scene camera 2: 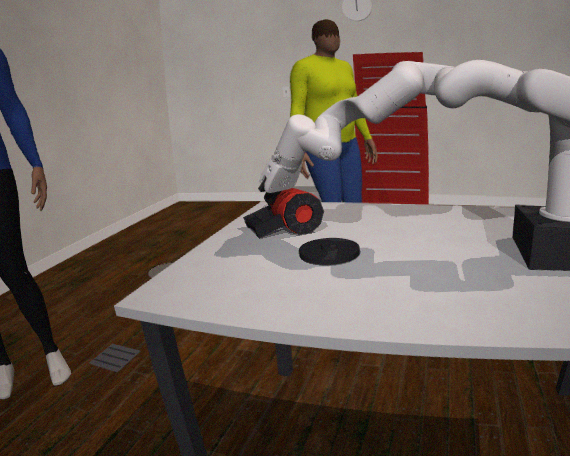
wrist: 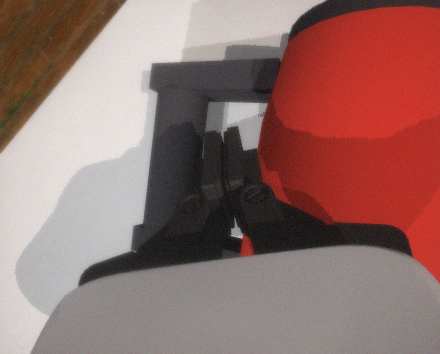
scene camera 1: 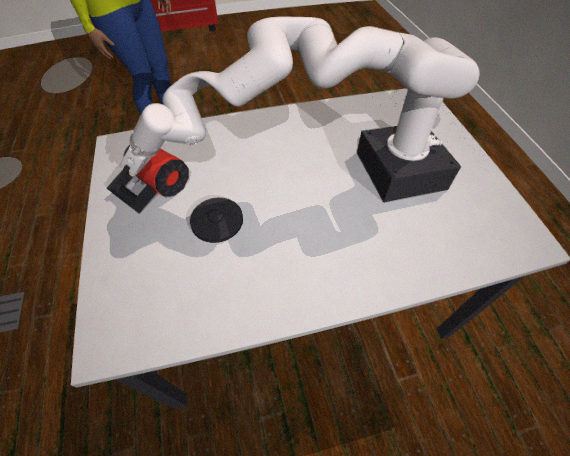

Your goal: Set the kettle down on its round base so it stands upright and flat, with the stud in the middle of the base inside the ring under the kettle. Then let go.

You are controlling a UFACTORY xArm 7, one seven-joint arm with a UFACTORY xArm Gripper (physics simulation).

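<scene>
The red kettle (scene camera 1: 153, 166) (scene camera 2: 287, 204) (wrist: 350, 100) lies on its side near the table's far left corner. Its dark underside with a red centre faces the base side, and its dark handle (scene camera 1: 122, 194) (scene camera 2: 260, 225) (wrist: 175, 150) points left. The round black base (scene camera 1: 205, 227) (scene camera 2: 320, 255) lies flat on the table in front of the kettle, apart from it; a small stud shows faintly in its middle. My gripper (scene camera 1: 133, 175) (wrist: 228, 152) is shut with nothing between the fingers. In the wrist view its fingertips are over or in the handle's opening, between grip bar and body; their depth is unclear.
The white table (scene camera 1: 300, 280) (scene camera 2: 350, 310) has its left edge close beyond the handle. The arm's black mounting block (scene camera 1: 410, 172) (scene camera 2: 545, 245) stands at the right. A person in a yellow top (scene camera 2: 325, 85) and a red cabinet (scene camera 2: 395, 165) stand behind the table.
</scene>
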